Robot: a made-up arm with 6 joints. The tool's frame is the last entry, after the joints. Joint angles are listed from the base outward. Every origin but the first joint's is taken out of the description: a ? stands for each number. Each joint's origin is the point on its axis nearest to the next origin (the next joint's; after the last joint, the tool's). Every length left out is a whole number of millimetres.
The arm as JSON. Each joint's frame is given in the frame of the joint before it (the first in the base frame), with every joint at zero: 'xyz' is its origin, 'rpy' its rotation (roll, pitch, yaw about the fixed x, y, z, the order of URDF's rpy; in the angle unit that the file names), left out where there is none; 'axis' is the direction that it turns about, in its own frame. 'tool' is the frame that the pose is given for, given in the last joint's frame.
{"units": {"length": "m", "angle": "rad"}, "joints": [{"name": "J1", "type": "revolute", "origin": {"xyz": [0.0, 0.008, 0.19], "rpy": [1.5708, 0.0, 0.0]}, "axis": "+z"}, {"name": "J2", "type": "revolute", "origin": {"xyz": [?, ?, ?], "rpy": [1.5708, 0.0, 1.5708]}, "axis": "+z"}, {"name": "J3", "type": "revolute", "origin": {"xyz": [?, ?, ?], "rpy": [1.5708, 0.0, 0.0]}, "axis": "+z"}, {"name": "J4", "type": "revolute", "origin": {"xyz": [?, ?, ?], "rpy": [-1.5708, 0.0, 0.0]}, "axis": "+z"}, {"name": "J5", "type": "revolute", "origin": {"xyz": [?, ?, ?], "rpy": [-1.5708, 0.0, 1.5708]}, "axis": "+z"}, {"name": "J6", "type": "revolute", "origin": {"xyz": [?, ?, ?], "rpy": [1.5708, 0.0, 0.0]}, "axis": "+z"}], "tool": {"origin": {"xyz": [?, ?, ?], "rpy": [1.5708, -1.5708, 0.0]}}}
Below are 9 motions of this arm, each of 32 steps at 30 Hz.
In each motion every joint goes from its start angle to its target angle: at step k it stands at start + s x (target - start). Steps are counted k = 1, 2, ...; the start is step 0. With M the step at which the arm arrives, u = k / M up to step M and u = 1 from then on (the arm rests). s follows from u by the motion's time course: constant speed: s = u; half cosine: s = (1 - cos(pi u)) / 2; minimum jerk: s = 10 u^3 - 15 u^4 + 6 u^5.
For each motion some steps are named. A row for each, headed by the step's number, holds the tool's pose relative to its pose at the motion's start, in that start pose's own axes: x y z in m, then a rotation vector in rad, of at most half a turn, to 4 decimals.
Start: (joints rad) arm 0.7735 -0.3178 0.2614 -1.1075 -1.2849 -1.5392
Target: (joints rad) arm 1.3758 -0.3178 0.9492 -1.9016 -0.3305 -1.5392
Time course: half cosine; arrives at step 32
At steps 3, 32:
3: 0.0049 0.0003 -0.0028 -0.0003 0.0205 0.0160
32: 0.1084 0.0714 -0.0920 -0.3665 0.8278 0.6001

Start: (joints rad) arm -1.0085 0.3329 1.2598 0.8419 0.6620 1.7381
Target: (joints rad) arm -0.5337 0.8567 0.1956 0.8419 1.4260 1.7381
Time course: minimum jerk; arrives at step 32
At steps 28, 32:
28: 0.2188 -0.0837 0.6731 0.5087 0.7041 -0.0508
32: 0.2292 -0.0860 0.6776 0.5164 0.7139 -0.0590

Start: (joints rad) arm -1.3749 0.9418 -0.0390 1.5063 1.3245 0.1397
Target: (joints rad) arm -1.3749 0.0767 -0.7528 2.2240 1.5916 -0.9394
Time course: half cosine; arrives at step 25
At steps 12, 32:
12: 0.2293 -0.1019 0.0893 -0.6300 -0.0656 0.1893
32: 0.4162 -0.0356 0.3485 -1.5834 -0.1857 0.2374

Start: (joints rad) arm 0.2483 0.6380 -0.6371 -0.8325 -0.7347 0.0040
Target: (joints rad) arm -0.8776 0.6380 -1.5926 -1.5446 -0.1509 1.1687
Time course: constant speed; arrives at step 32
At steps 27, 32:
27: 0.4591 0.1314 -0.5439 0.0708 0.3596 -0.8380
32: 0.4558 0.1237 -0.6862 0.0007 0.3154 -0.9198

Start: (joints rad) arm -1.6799 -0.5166 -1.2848 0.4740 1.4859 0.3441
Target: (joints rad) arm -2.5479 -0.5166 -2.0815 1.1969 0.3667 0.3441
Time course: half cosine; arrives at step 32
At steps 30, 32:
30: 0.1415 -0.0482 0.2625 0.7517 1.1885 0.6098
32: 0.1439 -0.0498 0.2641 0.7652 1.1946 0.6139

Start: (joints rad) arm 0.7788 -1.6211 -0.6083 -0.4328 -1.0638 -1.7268
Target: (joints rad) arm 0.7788 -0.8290 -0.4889 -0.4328 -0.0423 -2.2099
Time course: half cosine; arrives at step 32
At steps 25, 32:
25: -0.1737 -0.2535 -0.4792 0.2887 1.1204 0.2789
32: -0.2181 -0.2616 -0.5364 0.3597 1.2195 0.3752

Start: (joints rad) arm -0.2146 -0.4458 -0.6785 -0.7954 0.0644 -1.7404
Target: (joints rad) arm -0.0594 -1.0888 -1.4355 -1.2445 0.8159 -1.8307
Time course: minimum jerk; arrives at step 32
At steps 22, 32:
22: -0.1677 0.5971 0.3805 -0.4730 1.1095 -0.7721
32: -0.1373 0.7513 0.4137 -0.4562 1.3476 -0.9764

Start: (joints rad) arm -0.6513 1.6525 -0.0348 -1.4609 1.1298 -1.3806
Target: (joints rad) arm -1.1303 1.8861 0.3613 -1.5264 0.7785 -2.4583
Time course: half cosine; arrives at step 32
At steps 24, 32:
24: 0.3899 -0.1230 0.2949 -1.1062 -0.6375 0.2436
32: 0.4580 -0.1146 0.3506 -1.2529 -0.7740 0.2438

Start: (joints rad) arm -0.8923 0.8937 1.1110 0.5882 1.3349 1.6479
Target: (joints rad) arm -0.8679 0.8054 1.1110 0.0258 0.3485 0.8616
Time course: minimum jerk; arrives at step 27
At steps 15, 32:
15: -0.2547 -0.1945 -0.0275 -0.6266 0.4995 0.4294
32: -0.3405 -0.3686 0.0164 -1.1098 0.7258 0.7938

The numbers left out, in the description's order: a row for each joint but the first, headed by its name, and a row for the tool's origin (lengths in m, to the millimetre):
J2: 0.043 0.09 0.0
J3: -0.113 -0.403 0.0
J4: 0.013 -0.385 0.0
J5: 0.391 -0.101 0.0
J6: -0.115 -0.047 0.0
tool: -0.046 0.122 0.0

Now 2 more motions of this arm.
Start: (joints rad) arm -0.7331 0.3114 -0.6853 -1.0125 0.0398 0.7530
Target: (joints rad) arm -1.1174 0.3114 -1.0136 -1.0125 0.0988 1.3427
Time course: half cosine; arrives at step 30
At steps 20, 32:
20: 0.0498 0.0691 -0.0187 0.3744 -0.0083 -0.0816
32: 0.0639 0.0874 -0.0247 0.4955 -0.0192 -0.1036

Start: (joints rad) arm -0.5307 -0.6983 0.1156 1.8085 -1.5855 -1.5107
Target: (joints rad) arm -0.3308 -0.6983 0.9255 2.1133 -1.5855 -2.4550
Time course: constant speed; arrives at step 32
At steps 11, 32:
11: 0.0386 -0.0231 -0.0247 -0.4305 0.2163 -0.0932
32: 0.1018 -0.0446 -0.0072 -1.2679 0.7052 -0.1034

